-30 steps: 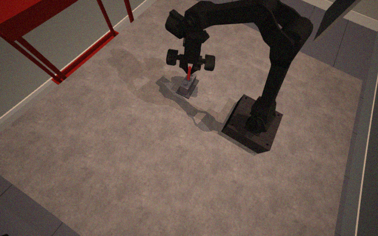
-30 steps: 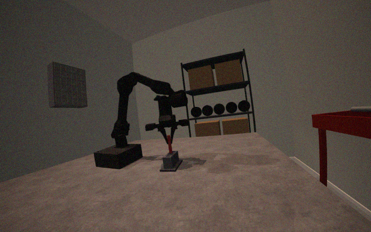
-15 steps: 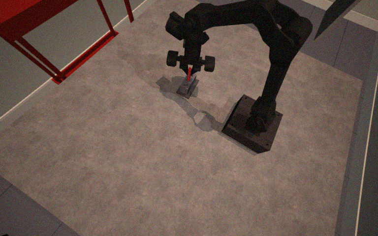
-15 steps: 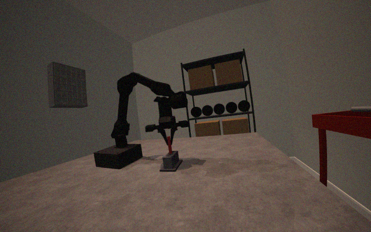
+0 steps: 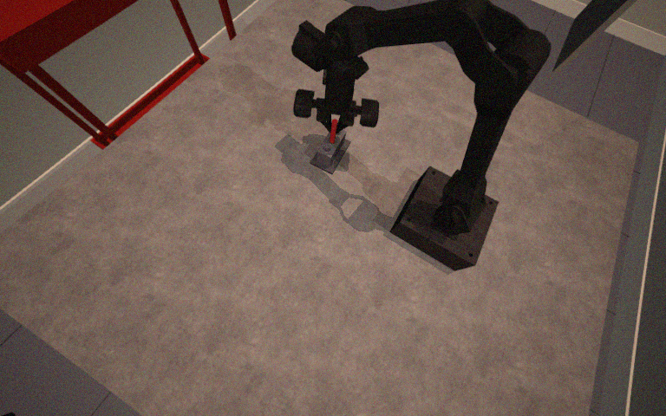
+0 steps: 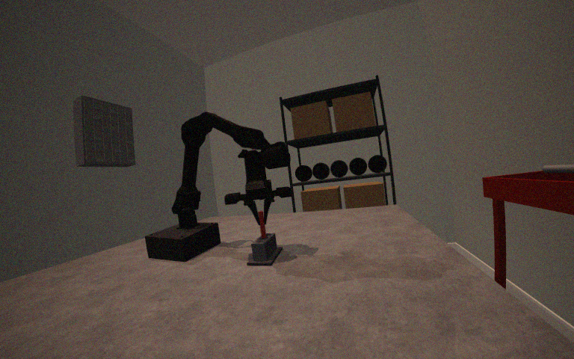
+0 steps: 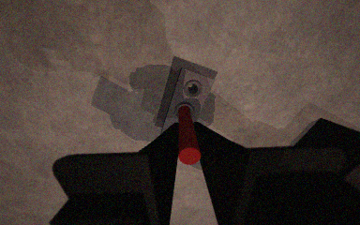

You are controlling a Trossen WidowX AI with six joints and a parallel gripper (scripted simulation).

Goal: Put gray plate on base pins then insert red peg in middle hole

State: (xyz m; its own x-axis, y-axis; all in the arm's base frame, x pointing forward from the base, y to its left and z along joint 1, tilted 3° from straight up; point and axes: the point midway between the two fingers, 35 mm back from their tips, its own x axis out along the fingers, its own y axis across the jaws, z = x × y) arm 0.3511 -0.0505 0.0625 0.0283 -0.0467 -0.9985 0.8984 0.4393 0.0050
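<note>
Right now my gripper tip is right at the red peg. Round my gripper tip: flat dark base: 90 mm below; gray plate: 50 mm below.
</note>
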